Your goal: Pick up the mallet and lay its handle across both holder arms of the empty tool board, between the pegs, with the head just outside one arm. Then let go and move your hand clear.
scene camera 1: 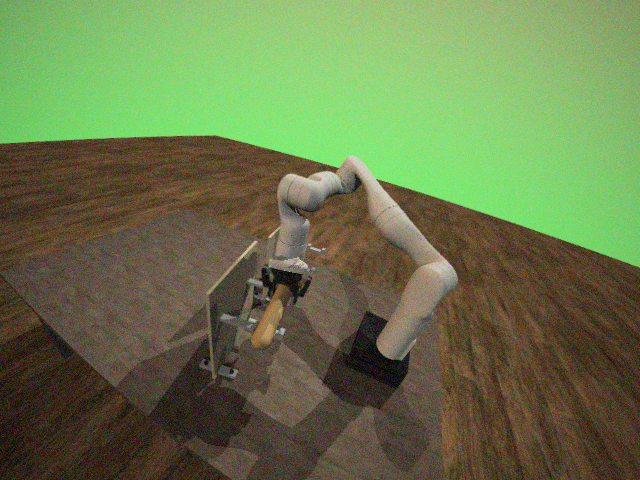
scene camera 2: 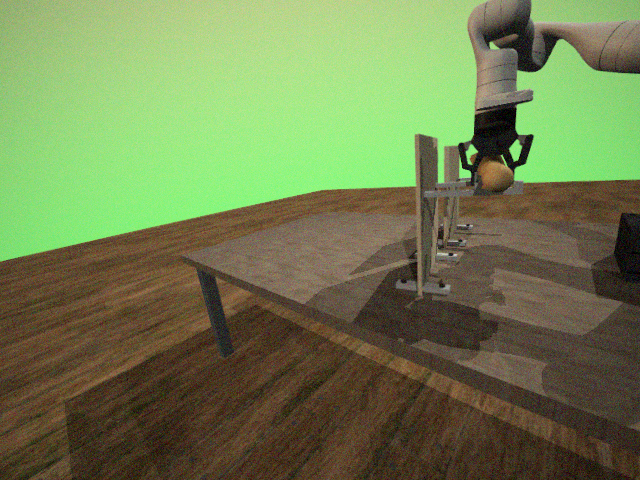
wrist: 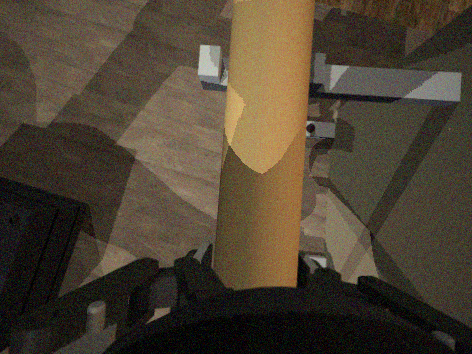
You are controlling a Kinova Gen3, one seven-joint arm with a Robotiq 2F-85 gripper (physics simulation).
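Places are measured from the arm's base along level axes (x down, y ahead, z right), in millimetres.
Pixels of known places: arm's base at its link origin: [scene camera 1: 389, 346].
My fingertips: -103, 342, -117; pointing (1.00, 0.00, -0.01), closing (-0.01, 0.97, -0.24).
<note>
Ahead of a thing's pixels: the offset from my fingertips to its top centre, as dx, dy, dz. "pt": to the spot under its first point. Level surfaces: height alone.
The mallet's tan wooden handle [scene camera 1: 270, 317] [scene camera 2: 494, 176] [wrist: 263, 152] lies across the grey holder arms [scene camera 1: 234, 321] [scene camera 2: 439, 192] [wrist: 381, 86] of the upright tan tool board [scene camera 1: 227, 302] [scene camera 2: 426, 207] [wrist: 419, 190]. In the wrist view it sits between two pegs {-26, -63, -112} [wrist: 208, 66] of the far arm. The mallet's head is hidden behind my hand. My gripper [scene camera 1: 283, 289] [scene camera 2: 494, 172] [wrist: 251, 261] points down over the handle. It is open, with the fingers standing on either side of the handle.
A second tool board {pt -83, +141, +152} [scene camera 1: 272, 240] [scene camera 2: 450, 160] stands just behind the first one. The arm's black base [scene camera 1: 374, 356] [scene camera 2: 628, 248] [wrist: 34, 228] sits on the table {dx +195} [scene camera 1: 129, 289] [scene camera 2: 289, 252] to the right of the boards.
</note>
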